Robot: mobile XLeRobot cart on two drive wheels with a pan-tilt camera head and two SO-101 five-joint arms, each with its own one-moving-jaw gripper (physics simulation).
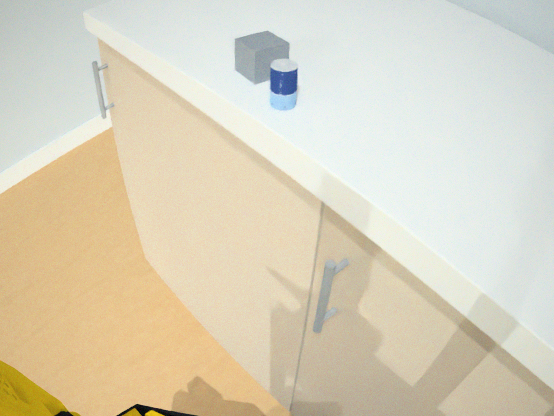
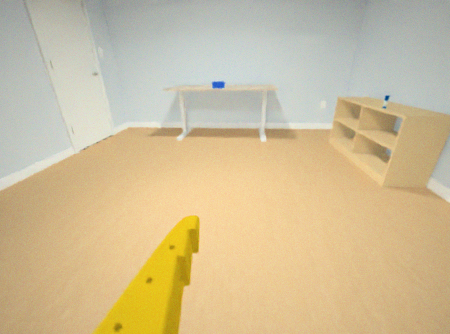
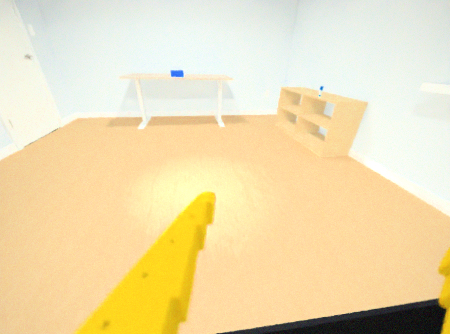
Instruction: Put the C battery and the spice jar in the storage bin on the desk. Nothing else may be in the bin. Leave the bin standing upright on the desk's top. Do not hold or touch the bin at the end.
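Places are measured from the left arm's base along level axes (x ahead, y left, z up), in millimetres.
Pixels of known places: left hand, its tool point: (image 2: 198,229); right hand, its tool point: (image 3: 214,203).
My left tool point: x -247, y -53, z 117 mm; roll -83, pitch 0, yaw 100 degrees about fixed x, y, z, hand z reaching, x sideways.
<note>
For each thing: its top centre in the pictures, then the offset to it from my left tool point. Level surfaces: height alone.
- short upright cylinder, centre of its top: (image 1: 284,62) 548 mm ahead, 218 mm left, 68 mm up
- grey cube, centre of its top: (image 1: 261,40) 574 mm ahead, 285 mm left, 62 mm up
- counter, height of its surface: 18 mm up
A short upright cylinder (image 1: 283,84), dark blue above light blue with a pale top, looks like the C battery and stands on the white counter top. A small blue bin (image 2: 218,85) (image 3: 177,73) stands on the far desk (image 2: 250,89) (image 3: 210,77); its inside is hidden. A small blue-and-white upright thing (image 2: 386,102) (image 3: 321,91) stands on the low shelf unit; it is too small to tell whether it is the spice jar. My left gripper (image 2: 194,225) shows one notched jaw and is fully open. My right gripper (image 3: 327,225) is open and empty, its jaws wide apart. Both are far from these things.
A grey cube (image 1: 247,56) stands right behind the cylinder. The counter (image 1: 400,110) has cabinet doors with bar handles. The wooden shelf unit (image 2: 415,150) (image 3: 347,130) stands by the wall at the right. A white door (image 2: 70,70) is at the left, a wall shelf (image 3: 436,88) at the right.
</note>
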